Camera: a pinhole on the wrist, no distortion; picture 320 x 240 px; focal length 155.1 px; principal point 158.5 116.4 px. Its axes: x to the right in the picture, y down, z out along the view. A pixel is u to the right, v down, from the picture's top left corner.
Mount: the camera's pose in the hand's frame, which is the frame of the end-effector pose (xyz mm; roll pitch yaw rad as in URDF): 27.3 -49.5 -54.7 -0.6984 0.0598 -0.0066
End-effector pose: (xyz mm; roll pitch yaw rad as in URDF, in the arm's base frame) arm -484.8 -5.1 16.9 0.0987 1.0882 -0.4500
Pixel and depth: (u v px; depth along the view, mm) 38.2 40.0 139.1
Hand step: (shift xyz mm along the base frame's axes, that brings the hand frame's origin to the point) 40.8 -44.0 109.6
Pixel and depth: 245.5 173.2 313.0
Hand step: 287.0 113.8 -132.6
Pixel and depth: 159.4 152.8 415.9
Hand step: 319.9 146.9 64.1
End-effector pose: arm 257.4 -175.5 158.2 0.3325 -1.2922 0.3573
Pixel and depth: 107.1 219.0 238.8
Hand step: -175.5 151.2 -14.9
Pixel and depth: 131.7 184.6 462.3
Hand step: -389.1 201.9 46.5
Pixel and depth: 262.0 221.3 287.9
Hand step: -139.9 223.7 251.2
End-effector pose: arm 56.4 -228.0 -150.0 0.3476 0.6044 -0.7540
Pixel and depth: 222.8 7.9 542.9
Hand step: 272.8 -523.2 293.1
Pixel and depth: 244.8 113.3 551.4
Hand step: 503.4 -259.2 152.2
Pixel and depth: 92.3 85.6 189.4
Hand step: 27.5 -24.8 128.7
